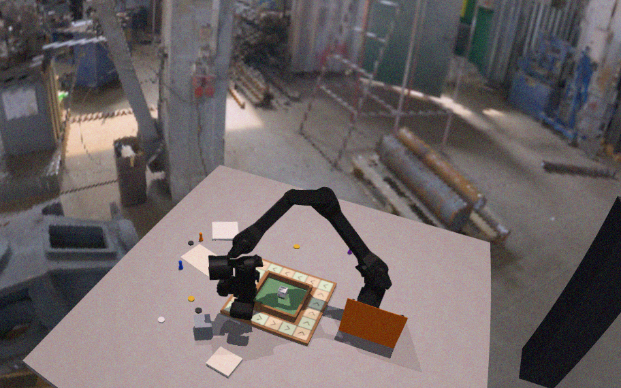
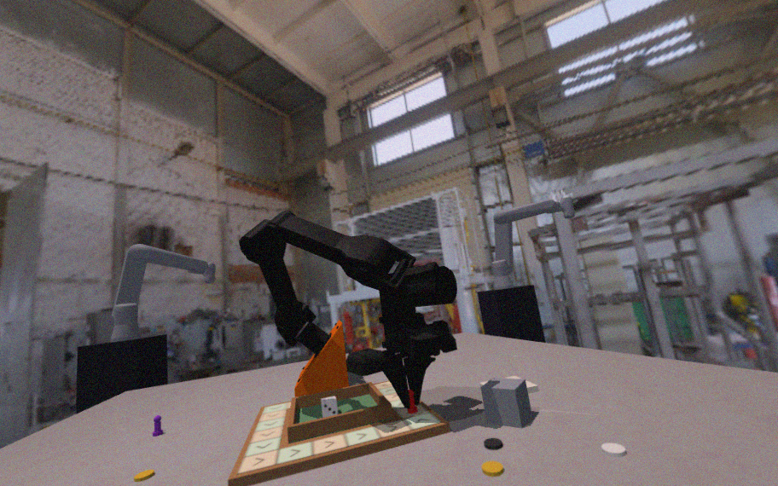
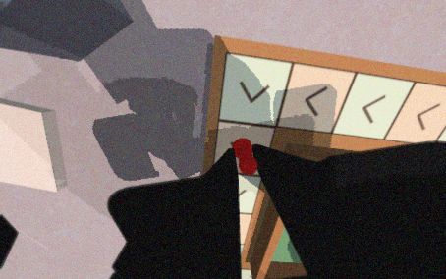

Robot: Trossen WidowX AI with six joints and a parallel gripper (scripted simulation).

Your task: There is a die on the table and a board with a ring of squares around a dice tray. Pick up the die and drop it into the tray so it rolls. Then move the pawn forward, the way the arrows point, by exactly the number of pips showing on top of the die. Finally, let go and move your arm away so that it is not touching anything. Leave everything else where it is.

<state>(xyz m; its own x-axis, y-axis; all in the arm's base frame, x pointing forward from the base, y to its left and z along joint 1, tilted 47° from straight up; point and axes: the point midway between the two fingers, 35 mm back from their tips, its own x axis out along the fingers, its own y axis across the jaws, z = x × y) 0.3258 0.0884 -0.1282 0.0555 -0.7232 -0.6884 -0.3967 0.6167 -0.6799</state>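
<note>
Now: gripper tip 5 cm past the die, 13 cm to the left of it and 1 cm below it. Also, from my gripper tip: green dice tray: 6 cm behind, 12 cm to the right, 1 cm below; red pawn: 1 cm above; white disc: 20 cm ahead, 18 cm to the left, 2 cm below.
</note>
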